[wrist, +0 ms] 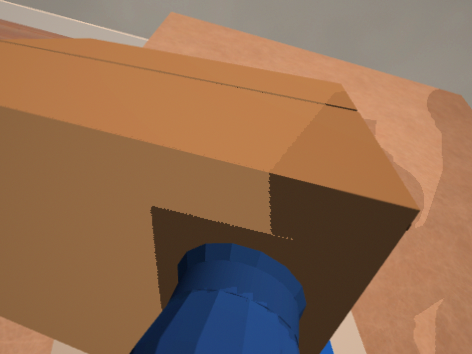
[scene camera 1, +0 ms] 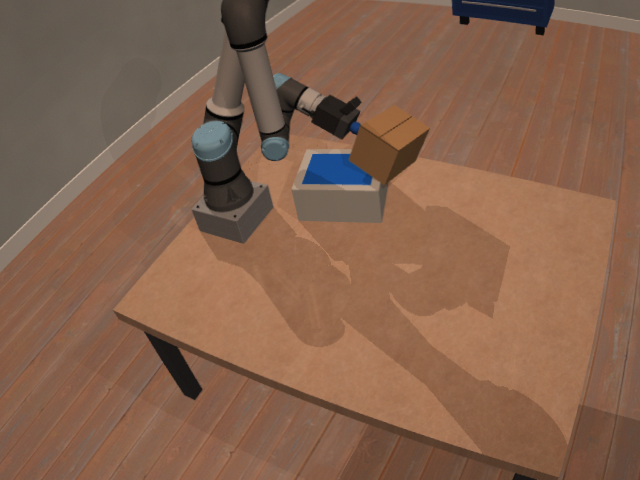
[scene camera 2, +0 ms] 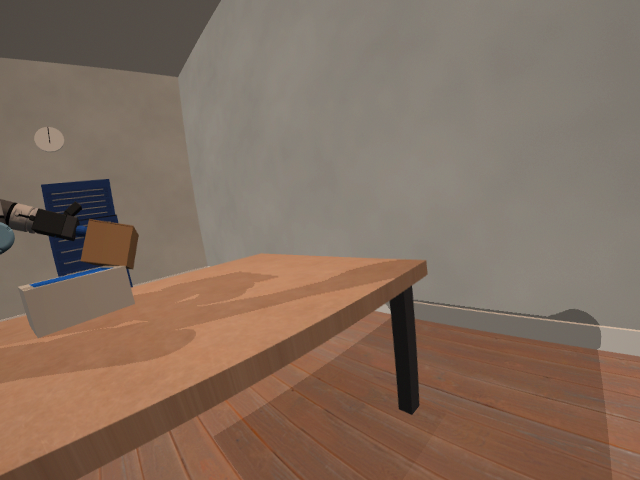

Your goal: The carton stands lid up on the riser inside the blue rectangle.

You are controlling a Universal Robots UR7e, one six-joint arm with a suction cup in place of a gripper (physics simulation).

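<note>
The brown carton is held on its side face by my blue suction cup. Its seamed lid faces up, and the carton is slightly tilted in the scene camera 2 view. It is over the right end of the pale riser and sticks out past it. A gap shows under its near-arm side; whether its low edge touches the riser is unclear. The blue rectangle on the riser's top is partly hidden by the carton.
The riser stands on the brown table, beside the arm's grey base block. Shadows of the arm and carton fall across the table. A blue cabinet stands beyond the table.
</note>
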